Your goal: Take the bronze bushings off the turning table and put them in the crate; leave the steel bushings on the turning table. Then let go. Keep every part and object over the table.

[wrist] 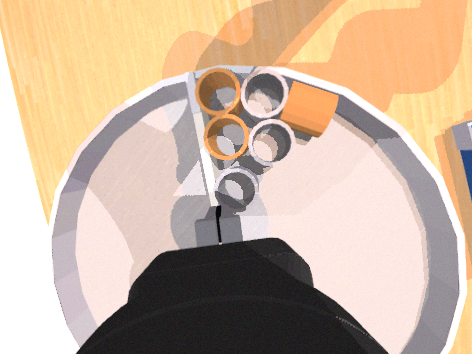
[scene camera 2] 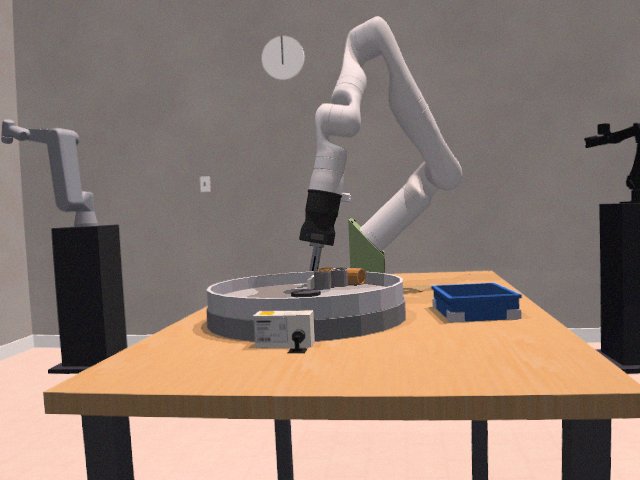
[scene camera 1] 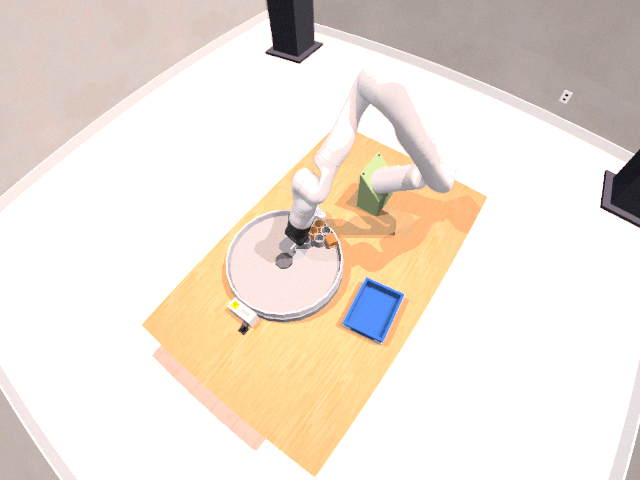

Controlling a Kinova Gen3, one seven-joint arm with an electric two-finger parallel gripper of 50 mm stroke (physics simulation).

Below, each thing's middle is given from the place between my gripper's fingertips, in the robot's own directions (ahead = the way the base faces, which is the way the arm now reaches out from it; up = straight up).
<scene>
Now: the blue crate (scene camera 2: 477, 301) 60 mm ahead of my hand, 350 mm to the left of it and 70 mm below it.
</scene>
